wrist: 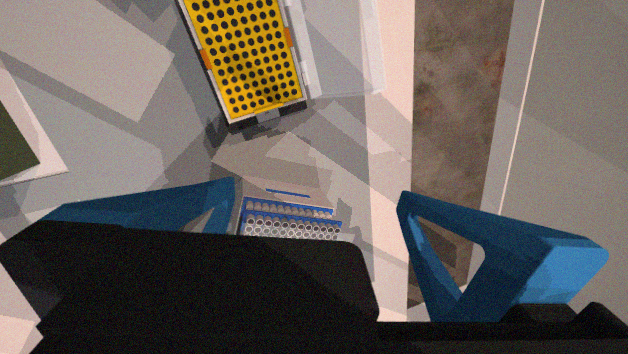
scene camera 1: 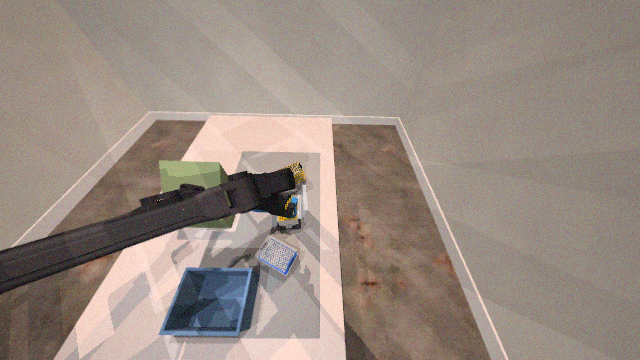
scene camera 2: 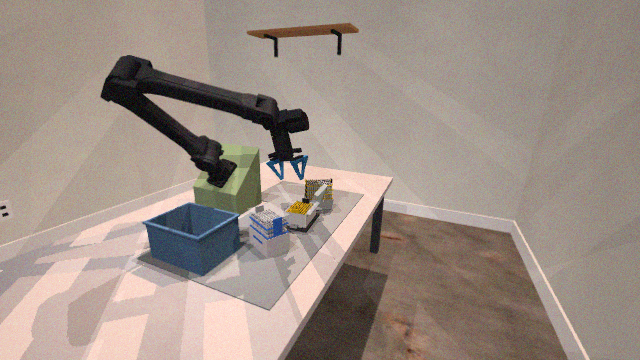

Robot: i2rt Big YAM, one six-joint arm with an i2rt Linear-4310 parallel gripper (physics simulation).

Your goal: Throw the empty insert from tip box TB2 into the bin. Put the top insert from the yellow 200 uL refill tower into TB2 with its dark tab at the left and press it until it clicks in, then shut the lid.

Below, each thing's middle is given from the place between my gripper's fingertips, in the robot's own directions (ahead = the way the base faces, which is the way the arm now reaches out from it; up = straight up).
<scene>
Right now my hand is 40 mm short of the clear lid (wrist: pixel 341 55), 100 mm to the right of it and 90 mm above it. Also, from my hand: blue and white tip box (scene camera 2: pixel 269 227) 10 mm behind, 120 mm to the right, 140 mm below; then blue bin (scene camera 1: pixel 208 301) 170 mm behind, 270 mm to the right, 140 mm below.
</scene>
